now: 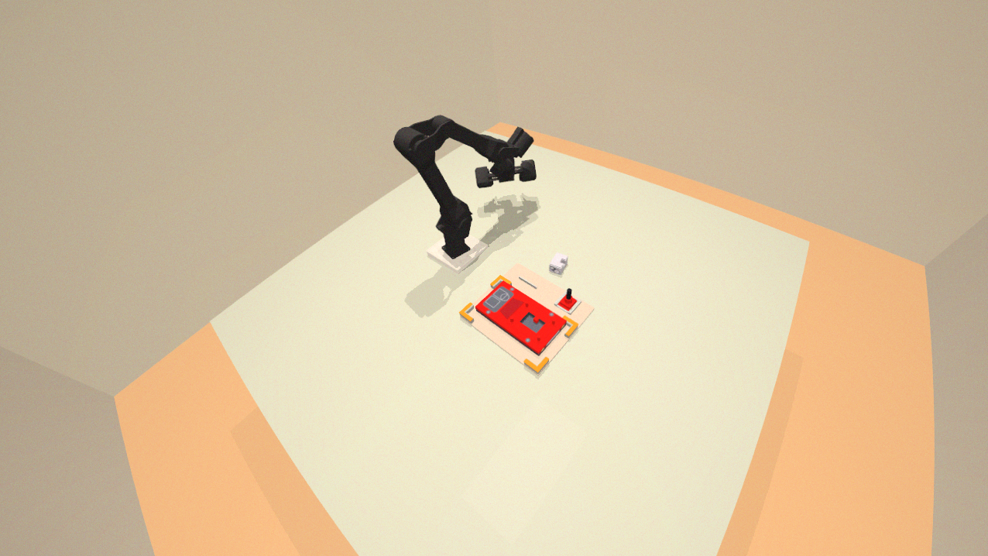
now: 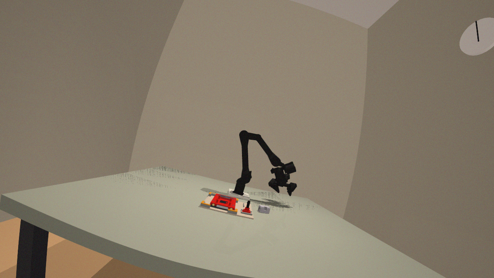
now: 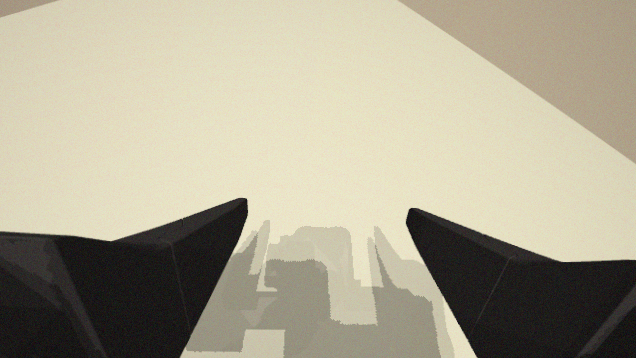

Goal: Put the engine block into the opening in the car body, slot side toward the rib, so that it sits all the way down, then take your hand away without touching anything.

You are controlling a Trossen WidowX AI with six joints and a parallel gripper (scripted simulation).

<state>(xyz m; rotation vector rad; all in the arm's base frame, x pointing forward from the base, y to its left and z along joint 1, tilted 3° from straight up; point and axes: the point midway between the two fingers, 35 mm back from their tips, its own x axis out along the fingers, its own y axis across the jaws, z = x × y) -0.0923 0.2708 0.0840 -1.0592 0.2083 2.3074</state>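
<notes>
Now: gripper tip 360 mm short of the engine block, 110 mm to the left of it and 40 mm above it.
</notes>
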